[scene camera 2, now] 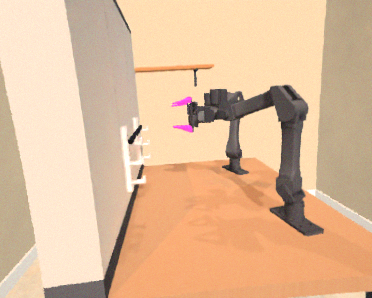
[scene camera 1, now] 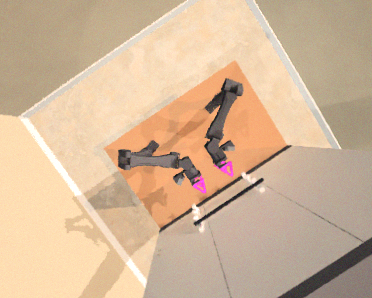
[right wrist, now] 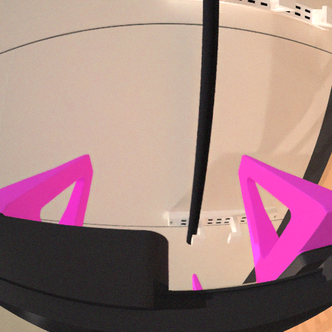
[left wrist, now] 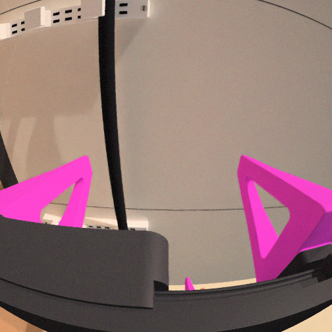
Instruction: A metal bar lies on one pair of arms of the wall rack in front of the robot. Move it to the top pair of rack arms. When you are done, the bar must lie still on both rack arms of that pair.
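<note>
The black metal bar (scene camera 1: pixel 229 201) lies across the two white wall racks (scene camera 1: pixel 196 211) on the grey wall. In the side view the bar (scene camera 2: pixel 135 134) rests on what looks like the uppermost pair of arms of the rack (scene camera 2: pixel 131 156). My left gripper (scene camera 1: pixel 226 168) is open and empty, pulled back from the wall. My right gripper (scene camera 1: pixel 199 184) is also open and empty, a short way off the bar. The left wrist view shows the bar (left wrist: pixel 110 132) beyond the open pink fingers (left wrist: pixel 165 194). The right wrist view shows the bar (right wrist: pixel 204 125) beyond open fingers (right wrist: pixel 165 194).
The grey wall (scene camera 1: pixel 261 236) stands along the edge of the orange table top (scene camera 1: pixel 179 124). Lower rack arms (scene camera 2: pixel 140 180) stick out empty under the bar. An orange shelf (scene camera 2: pixel 174 68) hangs high at the back. Both arm bases (scene camera 2: pixel 297 219) stand on the table.
</note>
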